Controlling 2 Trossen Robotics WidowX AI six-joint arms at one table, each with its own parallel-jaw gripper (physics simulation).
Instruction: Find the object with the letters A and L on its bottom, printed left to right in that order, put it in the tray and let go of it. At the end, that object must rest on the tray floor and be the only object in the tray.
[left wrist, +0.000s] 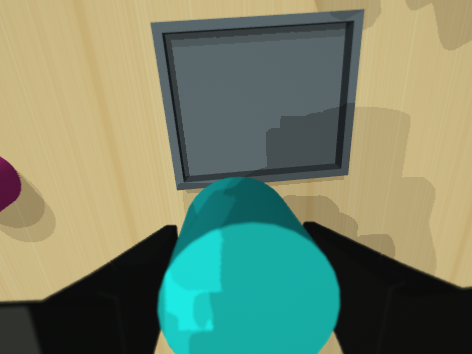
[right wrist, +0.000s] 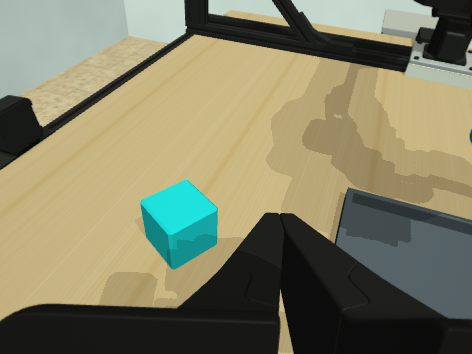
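Scene:
The left gripper (left wrist: 240, 234) is 0.12 m from the lens, while a cyan cylinder (left wrist: 243, 267) is 0.08 m from the lens.

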